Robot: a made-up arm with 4 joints. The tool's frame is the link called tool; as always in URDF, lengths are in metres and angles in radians.
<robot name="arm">
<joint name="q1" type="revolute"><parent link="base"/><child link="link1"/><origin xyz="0.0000 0.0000 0.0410" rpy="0.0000 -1.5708 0.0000"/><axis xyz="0 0 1"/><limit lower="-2.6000" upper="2.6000"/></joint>
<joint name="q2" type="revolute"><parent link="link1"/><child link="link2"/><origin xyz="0.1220 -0.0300 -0.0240" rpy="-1.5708 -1.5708 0.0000"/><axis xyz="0 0 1"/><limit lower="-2.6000" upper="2.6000"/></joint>
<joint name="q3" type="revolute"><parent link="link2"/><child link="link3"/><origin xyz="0.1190 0.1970 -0.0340" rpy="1.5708 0.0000 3.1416"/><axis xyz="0 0 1"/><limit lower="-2.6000" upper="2.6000"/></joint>
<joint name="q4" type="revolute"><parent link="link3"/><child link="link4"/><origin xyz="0.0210 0.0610 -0.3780" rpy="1.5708 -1.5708 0.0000"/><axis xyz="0 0 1"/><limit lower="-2.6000" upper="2.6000"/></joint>
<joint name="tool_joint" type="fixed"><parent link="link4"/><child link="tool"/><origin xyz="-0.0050 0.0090 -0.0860" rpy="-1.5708 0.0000 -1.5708"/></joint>
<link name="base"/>
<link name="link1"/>
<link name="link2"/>
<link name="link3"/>
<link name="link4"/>
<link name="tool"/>
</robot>
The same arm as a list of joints. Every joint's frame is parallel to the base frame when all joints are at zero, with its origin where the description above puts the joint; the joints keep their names.
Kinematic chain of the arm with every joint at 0, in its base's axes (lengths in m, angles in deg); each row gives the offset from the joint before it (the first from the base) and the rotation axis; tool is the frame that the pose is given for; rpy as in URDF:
q1: xyz 0 0 0.041 axis -x
q2: xyz 0.024 -0.03 0.122 axis +y
q3: xyz -0.119 -0.034 0.197 axis +z
q4: xyz 0.021 0.061 -0.378 axis -y
tool: xyz -0.009 0.086 -0.005 rpy 0 0 0
Joint limits (deg, base to tool): -148.97..148.97 -148.97..148.97 -148.97..148.97 -148.97..148.97

